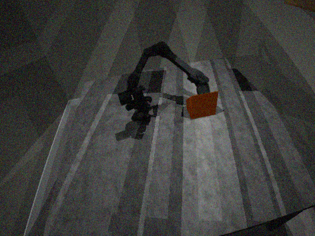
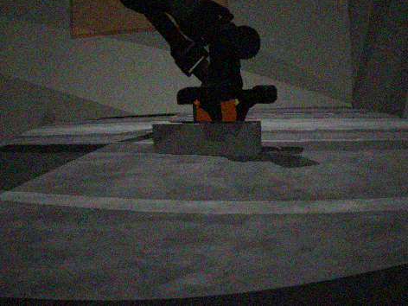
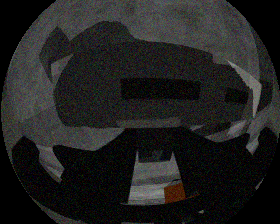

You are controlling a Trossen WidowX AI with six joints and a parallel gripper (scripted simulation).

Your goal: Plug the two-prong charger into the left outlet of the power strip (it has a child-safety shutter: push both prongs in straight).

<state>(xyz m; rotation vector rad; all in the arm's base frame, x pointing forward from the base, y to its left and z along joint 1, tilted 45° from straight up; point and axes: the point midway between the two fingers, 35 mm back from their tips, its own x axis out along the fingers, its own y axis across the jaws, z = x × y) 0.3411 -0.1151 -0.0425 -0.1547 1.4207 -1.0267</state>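
Right now my gripper tip is 10 mm short of the dark block, 10 mm to the left of it and 10 mm below it.
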